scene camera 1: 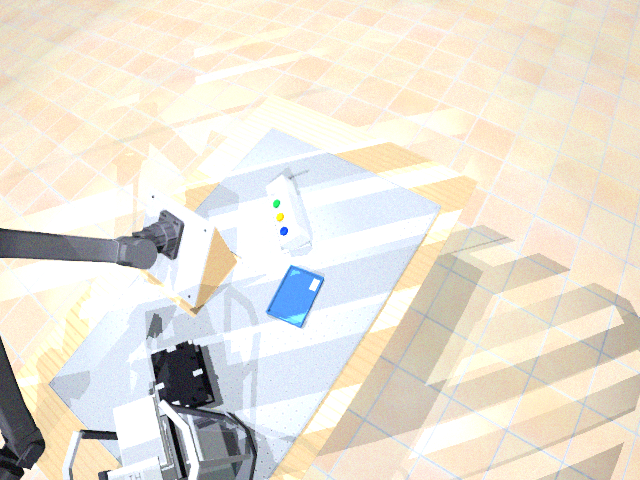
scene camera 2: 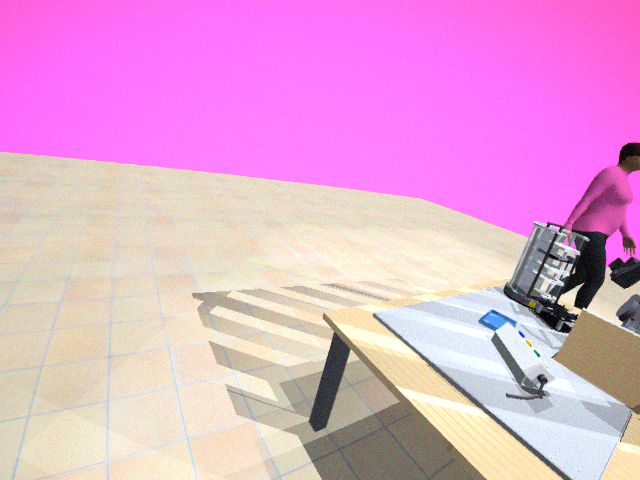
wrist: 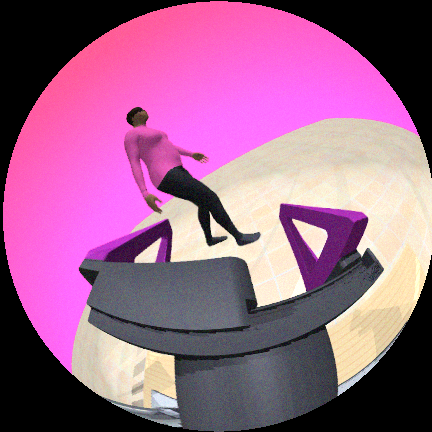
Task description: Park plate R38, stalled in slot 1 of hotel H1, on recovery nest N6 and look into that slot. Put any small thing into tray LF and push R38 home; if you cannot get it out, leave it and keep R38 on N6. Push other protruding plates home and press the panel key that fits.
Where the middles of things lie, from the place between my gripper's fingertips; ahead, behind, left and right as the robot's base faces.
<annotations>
The slotted rack (scene camera 2: 525, 286) is 43 cm to the left of my hand, 25 cm ahead of it and 7 cm below it.
</annotations>
